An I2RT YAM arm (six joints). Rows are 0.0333 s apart.
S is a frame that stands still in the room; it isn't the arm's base.
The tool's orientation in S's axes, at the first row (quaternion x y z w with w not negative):
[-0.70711, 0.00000, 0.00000, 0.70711]
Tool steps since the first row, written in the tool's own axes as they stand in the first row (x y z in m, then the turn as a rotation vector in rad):
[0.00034, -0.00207, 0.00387, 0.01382, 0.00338, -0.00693]
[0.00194, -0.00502, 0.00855, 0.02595, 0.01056, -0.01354]
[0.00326, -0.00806, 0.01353, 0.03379, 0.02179, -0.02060]
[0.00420, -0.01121, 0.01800, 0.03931, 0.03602, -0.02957]
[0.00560, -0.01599, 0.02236, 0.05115, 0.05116, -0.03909]
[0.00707, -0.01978, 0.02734, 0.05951, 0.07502, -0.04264]
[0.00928, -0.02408, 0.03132, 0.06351, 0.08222, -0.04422]
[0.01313, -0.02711, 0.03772, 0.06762, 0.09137, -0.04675]
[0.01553, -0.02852, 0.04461, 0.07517, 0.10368, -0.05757]
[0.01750, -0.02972, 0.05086, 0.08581, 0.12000, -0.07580]
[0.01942, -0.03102, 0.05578, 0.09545, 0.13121, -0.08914]
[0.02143, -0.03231, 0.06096, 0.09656, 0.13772, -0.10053]
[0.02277, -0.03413, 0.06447, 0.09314, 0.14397, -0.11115]
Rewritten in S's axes. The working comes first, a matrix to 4 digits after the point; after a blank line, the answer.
The tool's axes in the first row as the columns of a matrix, in S's axes (used below as rounded here):
[1.0000, 0.0000, 0.0000]
[0.0000, 0.0000, 1.0000]
[0.0000, -1.0000, 0.0000]

[0.00034, 0.00387, 0.00207, 0.01382, -0.00693, -0.00338]
[0.00194, 0.00855, 0.00502, 0.02595, -0.01354, -0.01056]
[0.00326, 0.01353, 0.00806, 0.03379, -0.02060, -0.02179]
[0.00420, 0.01800, 0.01121, 0.03931, -0.02957, -0.03602]
[0.00560, 0.02236, 0.01599, 0.05115, -0.03909, -0.05116]
[0.00707, 0.02734, 0.01978, 0.05951, -0.04264, -0.07502]
[0.00928, 0.03132, 0.02408, 0.06351, -0.04422, -0.08222]
[0.01313, 0.03772, 0.02711, 0.06762, -0.04675, -0.09137]
[0.01553, 0.04461, 0.02852, 0.07517, -0.05757, -0.10368]
[0.01750, 0.05086, 0.02972, 0.08581, -0.07580, -0.12000]
[0.01942, 0.05578, 0.03102, 0.09545, -0.08914, -0.13121]
[0.02143, 0.06096, 0.03231, 0.09656, -0.10053, -0.13772]
[0.02277, 0.06447, 0.03413, 0.09314, -0.11115, -0.14397]

